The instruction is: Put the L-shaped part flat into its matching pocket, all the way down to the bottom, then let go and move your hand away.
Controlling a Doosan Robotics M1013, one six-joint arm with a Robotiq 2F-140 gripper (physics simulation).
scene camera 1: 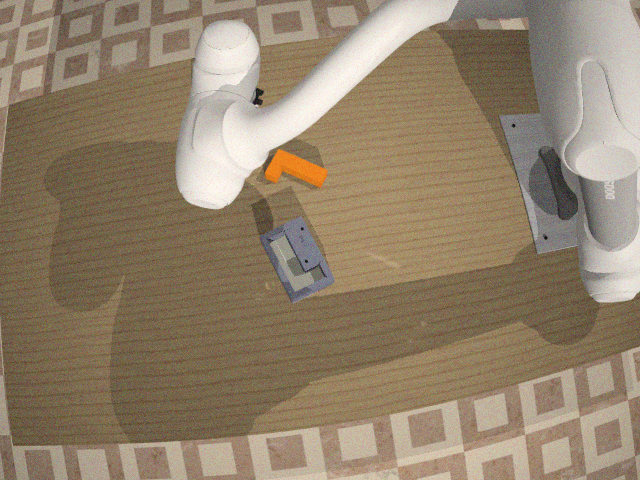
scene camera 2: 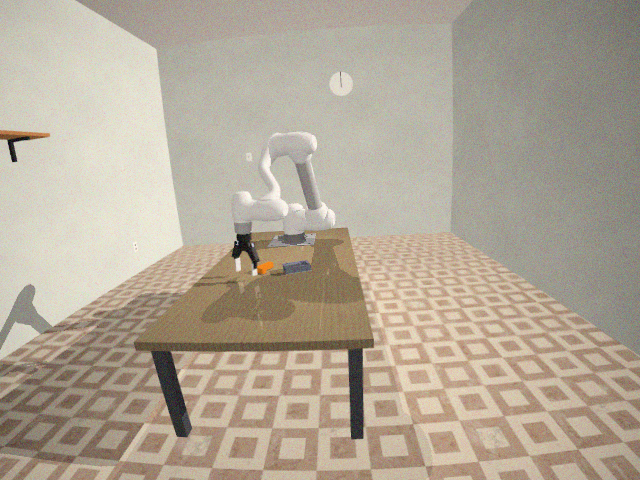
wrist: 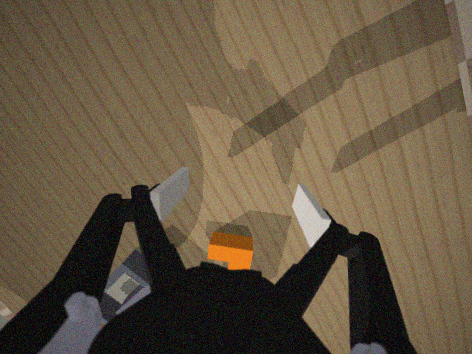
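Where they show: gripper, between the fingertips: (scene camera 2: 246,272) (wrist: 241,187); arm's base, origin of its link: (scene camera 2: 295,239).
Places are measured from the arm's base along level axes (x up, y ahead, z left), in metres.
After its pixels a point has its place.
The orange L-shaped part (scene camera 1: 299,169) @[y 0.642, x 0.025, z -0.108 m] (scene camera 2: 265,267) @[y 0.652, x 0.012, z -0.109 m] (wrist: 230,251) @[y 0.689, x 0.026, z -0.134 m] lies flat on the table, above the pocket holder in scene camera 1. In the wrist view the gripper body hides part of it. The blue-grey holder (scene camera 1: 279,268) @[y 0.714, x 0.031, z 0.087 m] (scene camera 2: 297,267) @[y 0.722, x 0.027, z 0.080 m] (wrist: 135,262) @[y 0.729, x 0.018, z 0.013 m] has an L-shaped pocket with a pale bottom, and the pocket is empty. My gripper (scene camera 2: 246,272) @[y 0.763, x 0.026, z -0.191 m] (wrist: 241,187) @[y 0.763, x 0.026, z -0.191 m] is open and empty. In scene camera 2 its white fingertips hang above the table, just left of the orange part. In scene camera 1 the arm's wrist hides the fingers.
The wooden table (scene camera 1: 387,217) @[y 0.485, x -0.004, z 0.013 m] (scene camera 2: 310,315) @[y 1.204, x -0.004, z 0.167 m] bears everything. The arm's grey base plate (scene camera 1: 524,170) @[y 0.145, x 0.000, z -0.042 m] (scene camera 2: 278,241) @[y 0.031, x 0.000, z -0.123 m] is at the right in scene camera 1 and at the far end in scene camera 2. The forearm passes over the table near the orange part in scene camera 1.
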